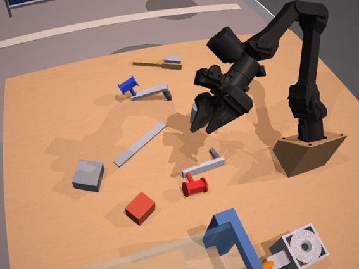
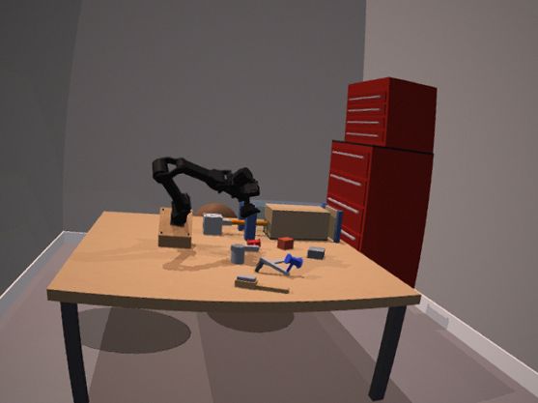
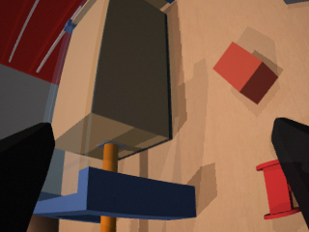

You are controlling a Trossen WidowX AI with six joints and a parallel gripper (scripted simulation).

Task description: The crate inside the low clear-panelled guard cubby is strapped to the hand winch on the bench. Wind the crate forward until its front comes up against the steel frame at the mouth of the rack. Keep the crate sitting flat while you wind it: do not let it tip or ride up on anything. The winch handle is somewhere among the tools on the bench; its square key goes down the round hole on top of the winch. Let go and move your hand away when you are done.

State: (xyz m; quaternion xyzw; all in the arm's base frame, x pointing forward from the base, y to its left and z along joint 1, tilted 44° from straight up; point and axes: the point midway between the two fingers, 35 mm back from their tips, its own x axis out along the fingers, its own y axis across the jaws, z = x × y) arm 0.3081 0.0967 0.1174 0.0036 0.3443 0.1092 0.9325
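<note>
Right now my gripper tip is 4 cm past the red-gripped winch handle, 2 cm to the left of it and 20 cm above it. Round my gripper tip: flat grey bar 11 cm ahead, 14 cm to the right, 21 cm below; then blue steel frame 5 cm behind, 29 cm to the left, 11 cm below; then red knob 2 cm to the left, 19 cm below.
</note>
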